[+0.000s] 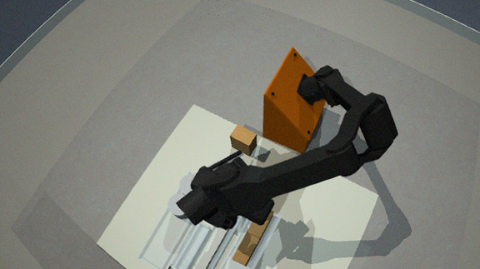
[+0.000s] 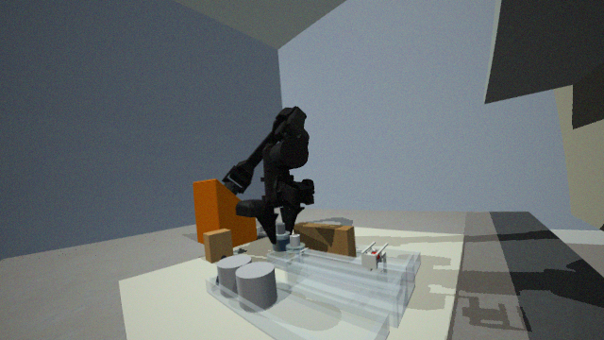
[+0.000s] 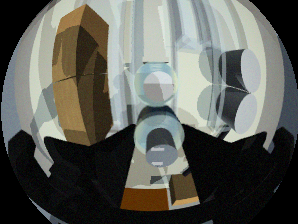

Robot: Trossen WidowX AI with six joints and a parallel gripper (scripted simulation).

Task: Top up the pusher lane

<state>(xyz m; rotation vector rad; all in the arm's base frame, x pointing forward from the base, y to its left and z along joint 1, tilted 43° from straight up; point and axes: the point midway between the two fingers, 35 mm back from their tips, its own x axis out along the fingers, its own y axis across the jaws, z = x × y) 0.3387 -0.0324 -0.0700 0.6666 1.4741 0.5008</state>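
My gripper tip is 14 cm short of the clear sprung lane, 3 cm to the left of it and 3 cm above it. From my gripper tip the other things lie so: brown box (18 cm behind, 5 cm to the right, 2 cm below).
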